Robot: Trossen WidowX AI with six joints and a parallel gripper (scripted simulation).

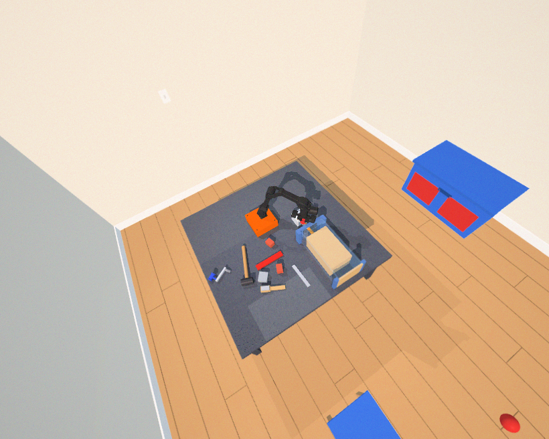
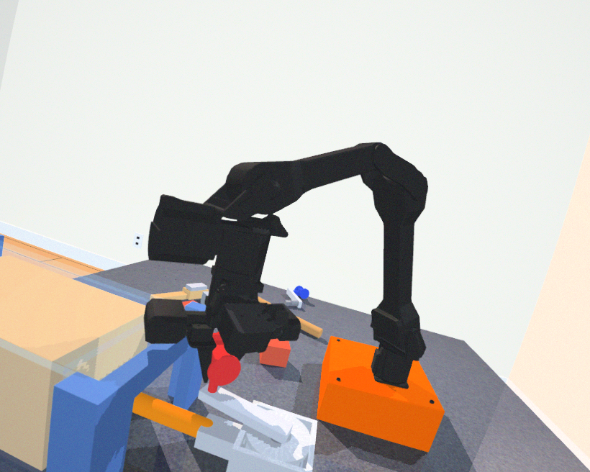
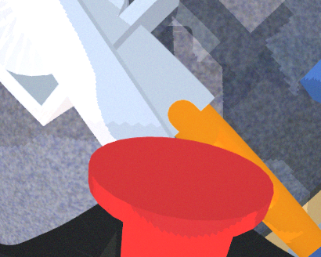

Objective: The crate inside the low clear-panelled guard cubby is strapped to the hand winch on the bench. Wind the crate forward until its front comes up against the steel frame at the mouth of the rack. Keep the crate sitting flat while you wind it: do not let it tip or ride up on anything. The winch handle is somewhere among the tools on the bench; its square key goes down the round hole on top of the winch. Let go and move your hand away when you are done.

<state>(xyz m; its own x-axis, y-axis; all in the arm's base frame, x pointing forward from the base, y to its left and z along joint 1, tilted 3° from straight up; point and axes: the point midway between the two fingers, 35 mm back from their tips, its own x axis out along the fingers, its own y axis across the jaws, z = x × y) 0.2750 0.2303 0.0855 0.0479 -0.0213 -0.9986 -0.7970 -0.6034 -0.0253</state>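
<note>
The blue frame lies 60 mm ahead of my gripper tip, 20 mm to the left of it and 10 mm below it. The rest, counted from my gripper tip: white winch 110 mm behind, 10 mm to the left, 80 mm below; then winch handle 40 mm behind, 10 mm to the left, 10 mm below; then red knob 20 mm above.
</note>
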